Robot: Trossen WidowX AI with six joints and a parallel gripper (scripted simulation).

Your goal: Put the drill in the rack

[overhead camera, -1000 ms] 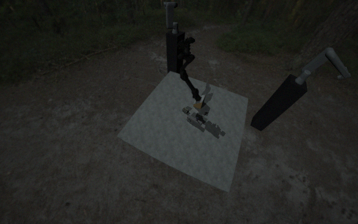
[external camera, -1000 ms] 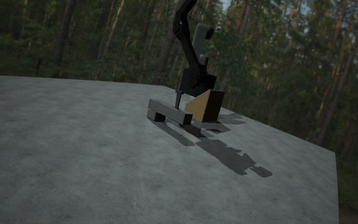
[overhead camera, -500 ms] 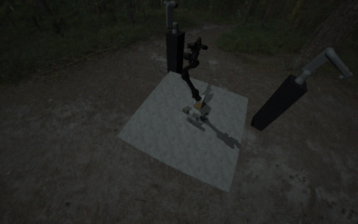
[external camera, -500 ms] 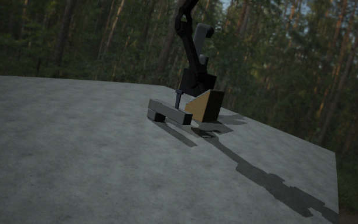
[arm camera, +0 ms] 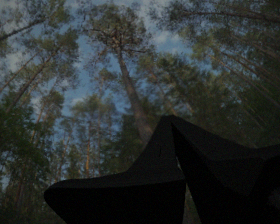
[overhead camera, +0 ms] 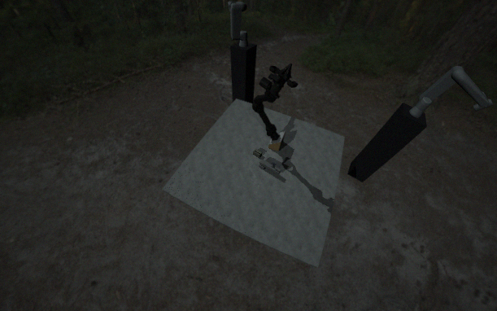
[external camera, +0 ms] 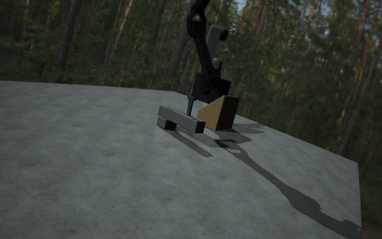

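Right now my gripper tip is 18 cm short of the dark key, 11 cm to the right of it and 73 cm above it. Also, from my gripper tip: grey block 18 cm ahead, 8 cm to the left, 78 cm below; drill 18 cm ahead, 6 cm to the left, 78 cm below.
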